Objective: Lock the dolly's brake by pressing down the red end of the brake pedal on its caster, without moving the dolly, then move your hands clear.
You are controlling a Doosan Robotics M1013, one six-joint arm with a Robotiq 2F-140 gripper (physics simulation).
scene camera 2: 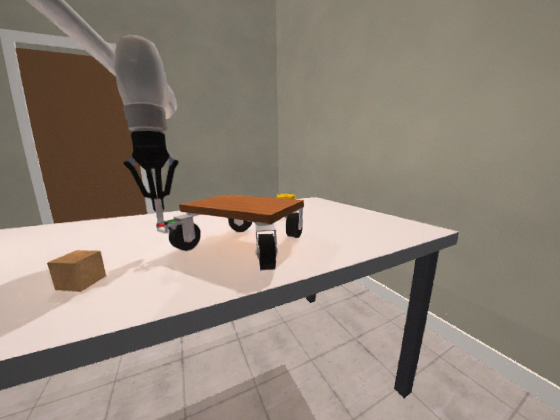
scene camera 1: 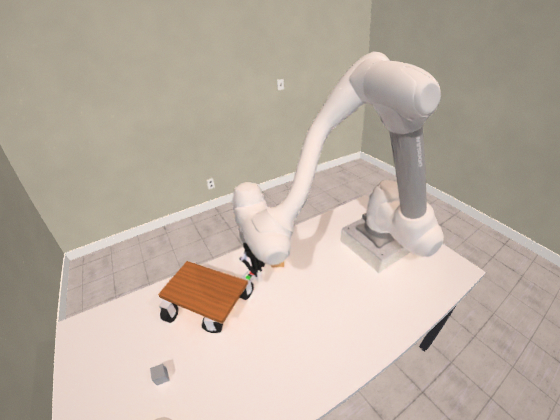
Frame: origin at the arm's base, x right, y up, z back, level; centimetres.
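Seen in the pictures: gripper, fingertip midpoint: (scene camera 2: 160,222) (scene camera 1: 258,280); arm's base at its link origin: (scene camera 1: 379,231).
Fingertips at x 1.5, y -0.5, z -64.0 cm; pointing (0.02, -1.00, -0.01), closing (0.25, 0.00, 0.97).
Observation:
Pixels of each thing's top centre, then the offset from my fingertips to it. "pt": a spot on its surface instead. Level surfaces: height alone.
- brown wooden deck at a spot on its surface: (scene camera 2: 240,206) pt dx +8.6, dy +4.2, dz -20.7 cm
- pedal caster at a spot on its surface: (scene camera 2: 185,235) pt dx +3.7, dy -3.5, dz -6.2 cm
- green end at a spot on its surface: (scene camera 2: 172,222) (scene camera 1: 248,277) pt dx +3.1, dy +0.4, dz -3.3 cm
- brown block at its top centre: (scene camera 2: 75,256) dx +12.7, dy -2.3, dz +14.4 cm
- white table at its surface level: dy -8.2 cm
- grey block at its top centre: (scene camera 1: 157,371) dx -20.4, dy -3.5, dz -47.1 cm
- yellow object at its top centre: (scene camera 2: 285,195) dx -43.1, dy -2.4, dz -54.5 cm
The dolly, with a brown wooden deck (scene camera 1: 204,291) (scene camera 2: 240,206), stands upright on its casters on the table. The pedal caster (scene camera 1: 246,290) (scene camera 2: 185,235) is at the deck corner nearest the arm. Its brake pedal has a red end (scene camera 1: 252,273) (scene camera 2: 161,225) pointing outward and a green end (scene camera 1: 248,277) (scene camera 2: 172,222) nearer the wheel. In the scene camera 2 view the red end looks slightly lower than the green. My gripper (scene camera 1: 255,271) (scene camera 2: 159,221) is shut and empty, pointing down, with its fingertips at the red end. Whether they touch it is too small to tell.
A brown block (scene camera 2: 77,270) stands on the white table (scene camera 1: 300,345) (scene camera 2: 345,225), near the gripper side of the dolly. A grey block (scene camera 1: 159,374) lies apart from the dolly. A yellow object (scene camera 2: 286,196) shows behind the deck. The robot's base (scene camera 1: 359,246) stands at the table's other end.

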